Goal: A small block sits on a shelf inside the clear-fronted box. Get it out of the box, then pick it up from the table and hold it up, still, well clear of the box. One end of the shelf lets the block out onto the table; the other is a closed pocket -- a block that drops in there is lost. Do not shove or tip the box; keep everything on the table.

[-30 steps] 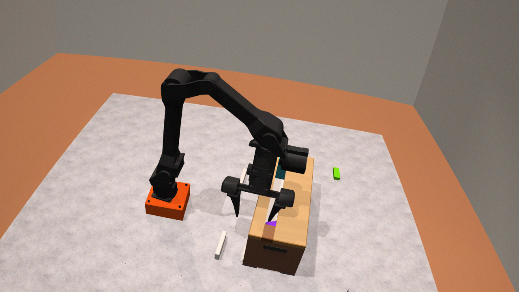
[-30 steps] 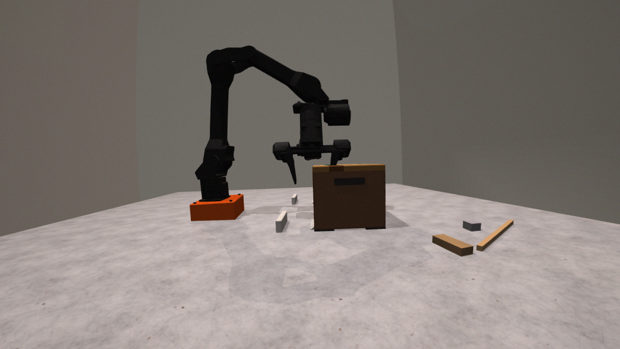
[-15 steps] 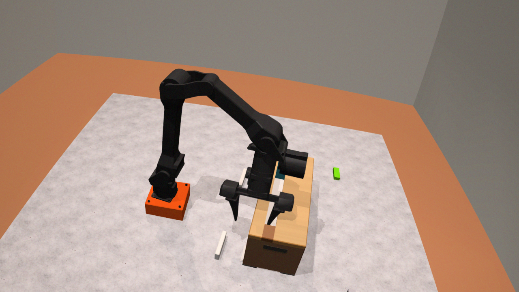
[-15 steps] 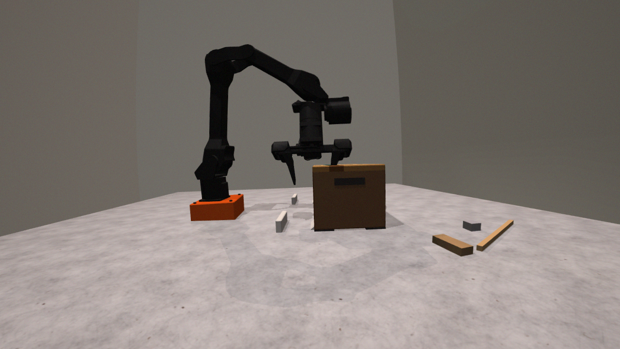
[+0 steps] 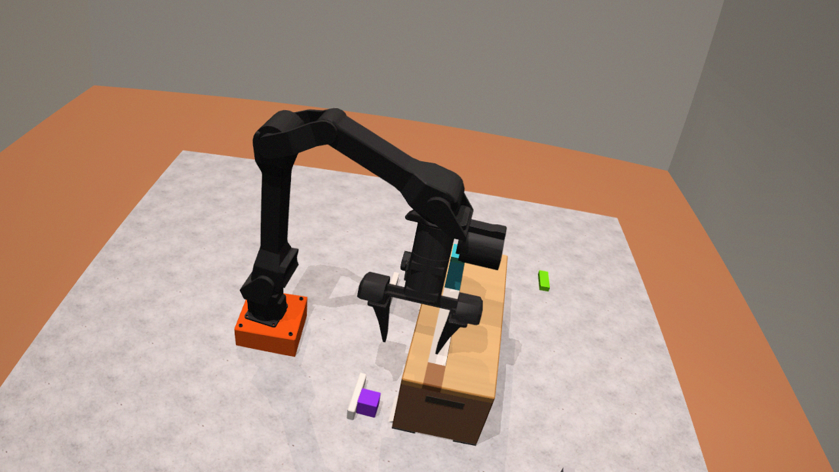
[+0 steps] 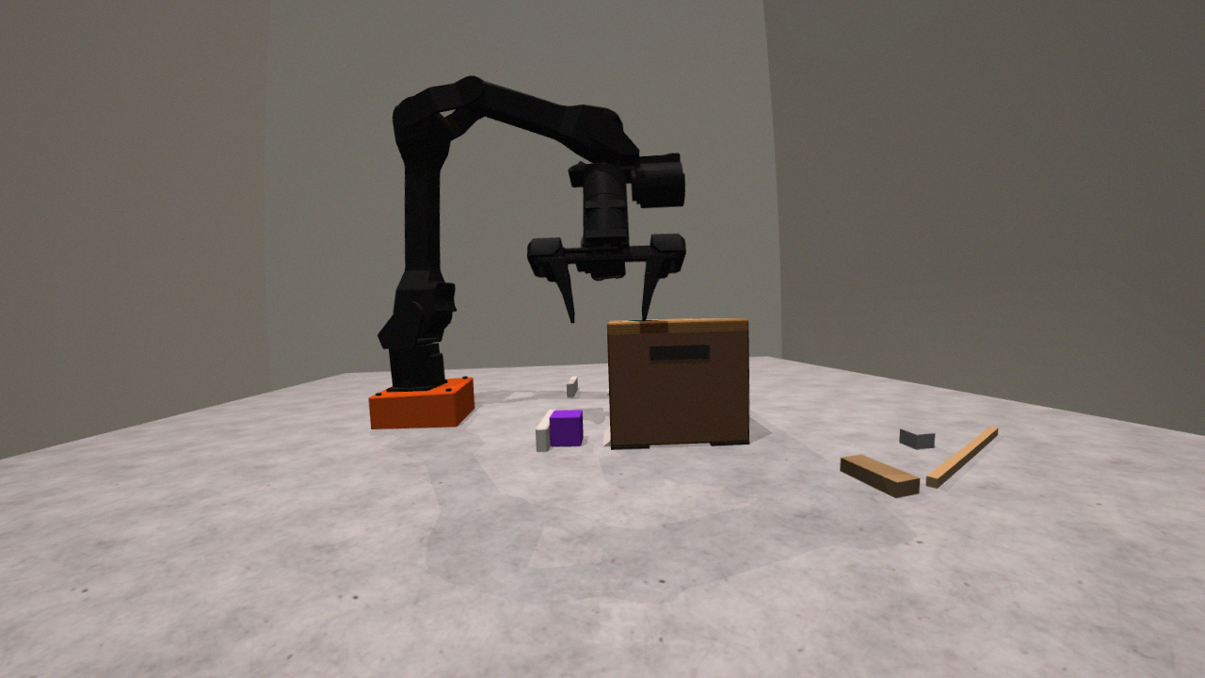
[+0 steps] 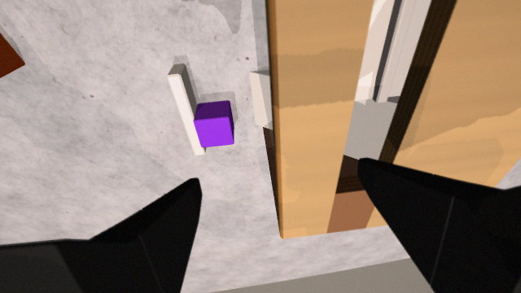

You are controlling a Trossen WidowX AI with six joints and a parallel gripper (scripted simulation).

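Now: gripper tip 50 mm past the purple block, 40 mm to the left of it and 110 mm above it. From my gripper tip the other things lie so: wooden box 20 mm ahead, 120 mm to the left, 70 mm below; then grey piece 310 mm ahead, 90 mm to the right, 120 mm below.
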